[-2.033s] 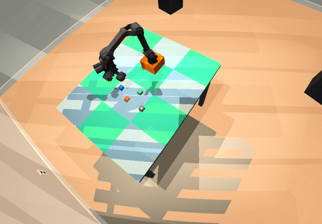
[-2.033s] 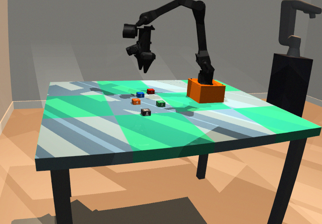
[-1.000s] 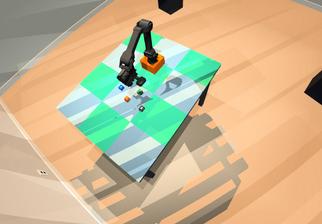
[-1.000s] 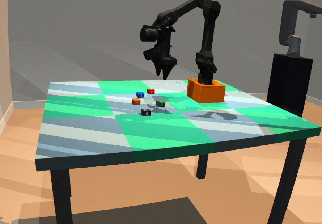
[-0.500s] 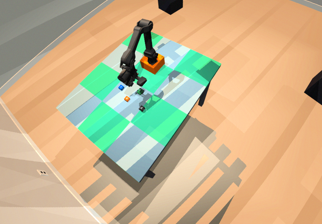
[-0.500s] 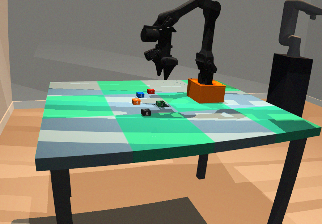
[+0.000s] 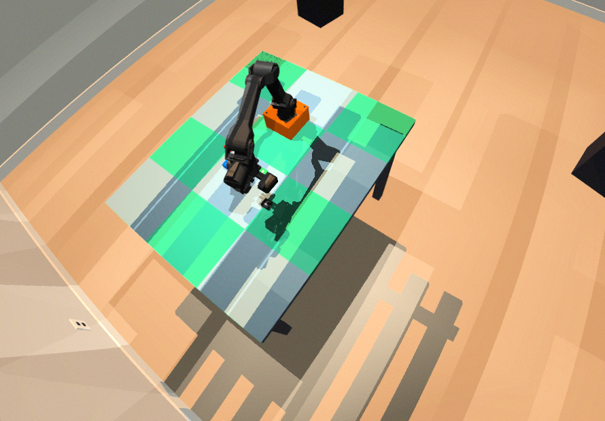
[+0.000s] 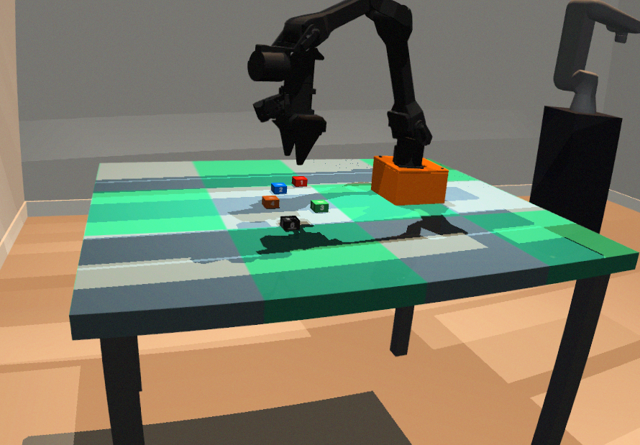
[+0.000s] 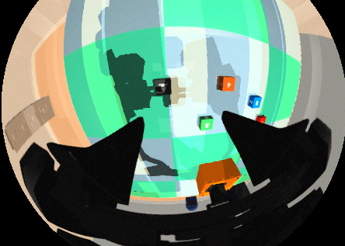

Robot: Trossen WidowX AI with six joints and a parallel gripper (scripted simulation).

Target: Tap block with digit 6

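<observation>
Now: gripper tip 3 cm to the right of the black block and 12 cm above it. Also, from my gripper tip: orange block 4: 3 cm ahead, 12 cm to the right, 12 cm below; green block: 8 cm behind, 9 cm to the right, 12 cm below; blue block 2: 1 cm ahead, 23 cm to the right, 12 cm below.
</observation>
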